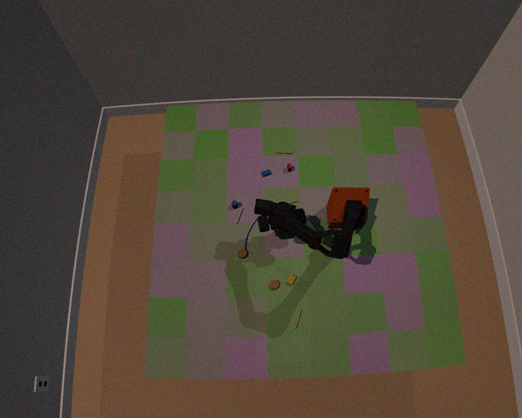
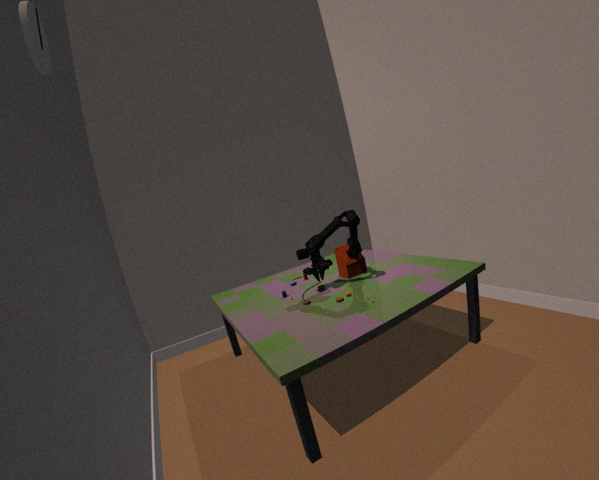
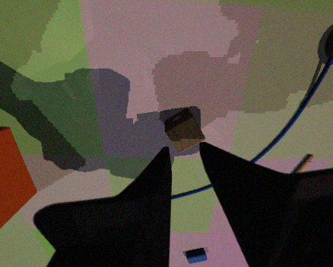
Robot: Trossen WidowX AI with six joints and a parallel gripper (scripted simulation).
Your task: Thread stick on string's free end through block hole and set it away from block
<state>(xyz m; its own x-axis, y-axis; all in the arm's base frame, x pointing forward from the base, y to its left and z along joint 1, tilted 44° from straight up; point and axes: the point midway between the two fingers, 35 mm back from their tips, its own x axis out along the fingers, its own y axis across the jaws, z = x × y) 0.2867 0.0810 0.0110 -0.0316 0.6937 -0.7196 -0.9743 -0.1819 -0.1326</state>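
Now: gripper tip 10 mm short of the wooden block and 40 mm above it. Round my gripper tip: yellow block (50 mm behind, 210 mm to the left, 50 mm below); thin wooden stick (20 mm behind, 130 mm to the right, 60 mm below); blue cylinder (200 mm ahead, 110 mm to the right, 40 mm below).
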